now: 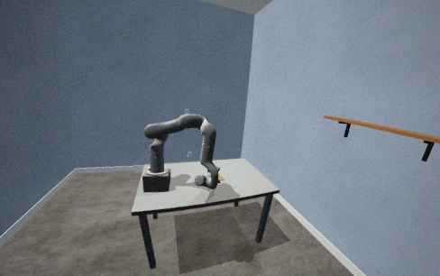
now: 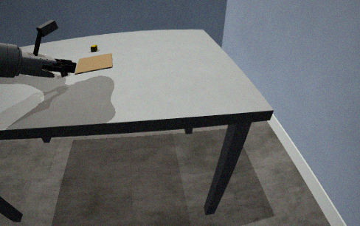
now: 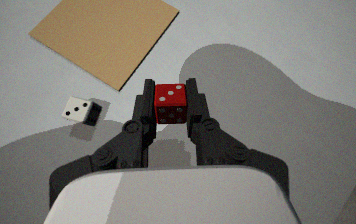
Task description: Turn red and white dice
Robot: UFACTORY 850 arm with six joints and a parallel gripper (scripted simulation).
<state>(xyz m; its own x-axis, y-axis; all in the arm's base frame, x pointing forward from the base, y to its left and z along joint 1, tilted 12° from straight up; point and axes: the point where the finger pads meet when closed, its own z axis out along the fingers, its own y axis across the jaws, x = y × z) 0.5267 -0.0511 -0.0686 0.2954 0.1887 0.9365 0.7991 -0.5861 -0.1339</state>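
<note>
My hand is 7 cm to the right of the white die, 7 cm past it and 6 cm above it. From my hand the other things lie so: tan mat (16 cm to the left, 7 cm below, 2 cm ahead); red die (1 cm to the left, 1 cm below); yellow die (29 cm to the left, 6 cm below, 4 cm behind).
</note>
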